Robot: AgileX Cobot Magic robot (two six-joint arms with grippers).
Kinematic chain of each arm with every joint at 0, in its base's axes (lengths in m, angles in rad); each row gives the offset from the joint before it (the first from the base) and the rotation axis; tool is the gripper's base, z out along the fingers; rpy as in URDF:
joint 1: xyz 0 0 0.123 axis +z
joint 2: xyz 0 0 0 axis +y
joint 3: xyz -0.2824 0 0.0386 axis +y
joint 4: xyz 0.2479 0 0.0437 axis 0.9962 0 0.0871
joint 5: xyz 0 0 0 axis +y
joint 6: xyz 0.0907 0 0.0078 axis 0.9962 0 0.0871
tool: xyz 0 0 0 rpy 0 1.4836 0
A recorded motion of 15 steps. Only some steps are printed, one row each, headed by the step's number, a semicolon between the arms.
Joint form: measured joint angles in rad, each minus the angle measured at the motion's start. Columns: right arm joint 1, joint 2, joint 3, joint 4, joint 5, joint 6; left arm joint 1, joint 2, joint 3, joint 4, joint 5, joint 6.
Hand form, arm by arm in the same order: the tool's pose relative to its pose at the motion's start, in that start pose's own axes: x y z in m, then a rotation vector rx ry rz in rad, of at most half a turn. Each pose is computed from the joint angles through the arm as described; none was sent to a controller.
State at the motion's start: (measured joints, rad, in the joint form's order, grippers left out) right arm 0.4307 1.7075 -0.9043 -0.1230 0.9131 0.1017; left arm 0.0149 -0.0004 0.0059 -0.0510 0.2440 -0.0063
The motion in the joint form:
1: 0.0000 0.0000 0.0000 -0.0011 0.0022 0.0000; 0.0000 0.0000 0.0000 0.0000 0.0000 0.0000
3: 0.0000 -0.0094 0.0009 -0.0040 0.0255 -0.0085; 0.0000 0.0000 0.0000 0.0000 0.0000 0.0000
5: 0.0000 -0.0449 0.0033 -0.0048 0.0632 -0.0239; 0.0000 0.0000 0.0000 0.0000 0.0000 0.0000
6: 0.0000 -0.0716 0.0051 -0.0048 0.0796 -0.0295; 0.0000 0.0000 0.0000 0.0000 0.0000 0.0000
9: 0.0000 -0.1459 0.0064 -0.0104 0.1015 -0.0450; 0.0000 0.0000 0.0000 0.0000 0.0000 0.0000
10: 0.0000 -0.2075 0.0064 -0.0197 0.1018 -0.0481; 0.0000 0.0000 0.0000 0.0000 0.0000 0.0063
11: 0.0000 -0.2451 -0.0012 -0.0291 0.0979 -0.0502; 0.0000 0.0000 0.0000 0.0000 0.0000 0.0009
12: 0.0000 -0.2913 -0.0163 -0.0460 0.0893 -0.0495; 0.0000 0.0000 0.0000 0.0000 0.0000 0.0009
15: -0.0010 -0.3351 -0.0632 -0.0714 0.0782 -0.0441; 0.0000 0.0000 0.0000 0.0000 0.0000 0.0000
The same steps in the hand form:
1: 0.0002 -0.0001 0.0000 0.0011 0.0021 -0.0007; 0.0000 0.0000 0.0000 0.0000 0.0000 0.0000
3: 0.0030 -0.0008 -0.0024 0.0055 0.0166 -0.0101; 0.0000 0.0000 0.0000 0.0000 0.0000 0.0000
5: 0.0089 -0.0021 -0.0114 0.0089 0.0212 -0.0225; 0.0000 0.0000 0.0000 0.0000 0.0000 0.0000
6: 0.0126 -0.0030 -0.0180 0.0099 0.0128 -0.0255; 0.0000 0.0000 0.0000 0.0000 0.0000 0.0000
9: 0.0206 -0.0056 -0.0366 0.0157 -0.0382 -0.0363; 0.0000 0.0000 0.0000 0.0000 0.0000 0.0000
10: 0.0264 -0.0079 -0.0519 0.0236 -0.0997 -0.0374; 0.0000 0.0000 0.0000 0.0000 0.0000 0.0063
11: 0.0287 -0.0098 -0.0630 0.0317 -0.1490 -0.0390; 0.0000 0.0000 0.0000 0.0000 0.0000 0.0009
12: 0.0310 -0.0125 -0.0783 0.0462 -0.2193 -0.0390; 0.0000 0.0000 0.0000 0.0000 0.0000 0.0009
15: 0.0293 -0.0169 -0.1018 0.0684 -0.3216 -0.0323; 0.0000 0.0000 0.0000 0.0000 0.0000 0.0000

